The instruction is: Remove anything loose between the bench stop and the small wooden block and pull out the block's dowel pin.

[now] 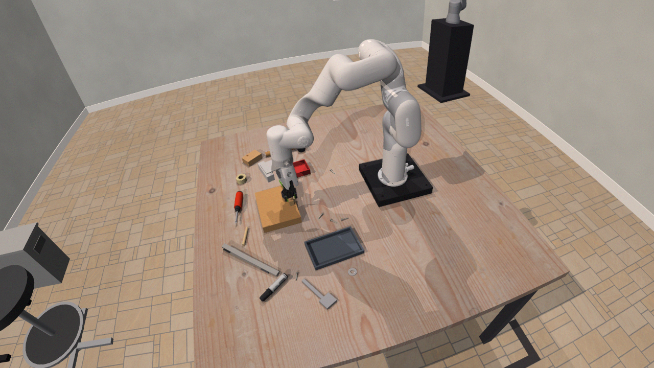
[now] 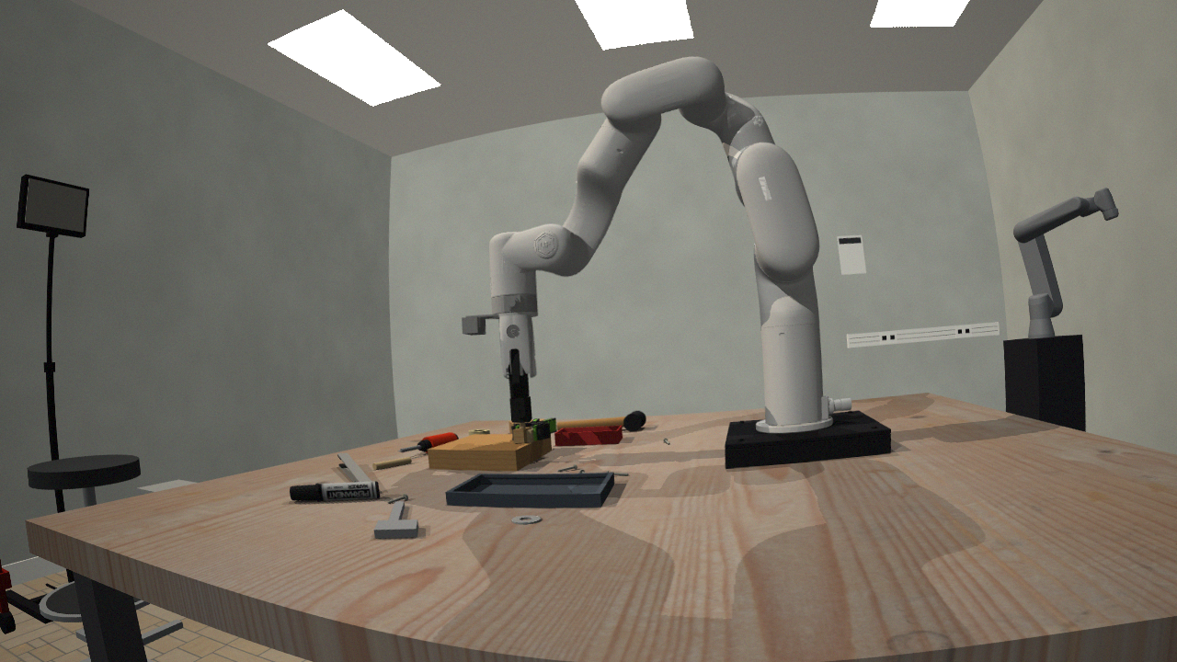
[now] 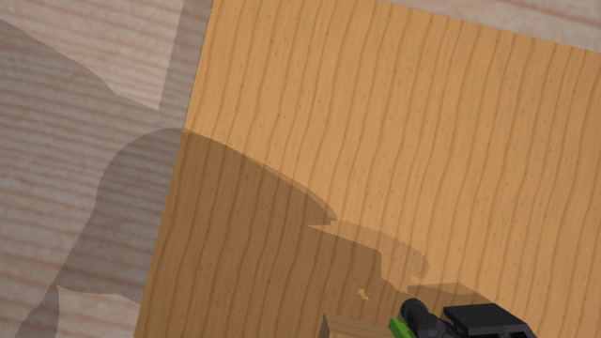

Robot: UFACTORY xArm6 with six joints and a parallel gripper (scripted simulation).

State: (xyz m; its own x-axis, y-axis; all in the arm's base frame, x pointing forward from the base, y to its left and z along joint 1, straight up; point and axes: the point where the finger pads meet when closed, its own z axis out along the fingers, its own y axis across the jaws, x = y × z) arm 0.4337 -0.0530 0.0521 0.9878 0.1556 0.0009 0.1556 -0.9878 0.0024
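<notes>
The dowel pin lies 2 cm below my hand. Also, from my hand: small wooden block 4 cm below; then red tray 8 cm behind, 20 cm to the right, 8 cm below; then orange bench board 5 cm ahead, 1 cm to the right, 6 cm below.
</notes>
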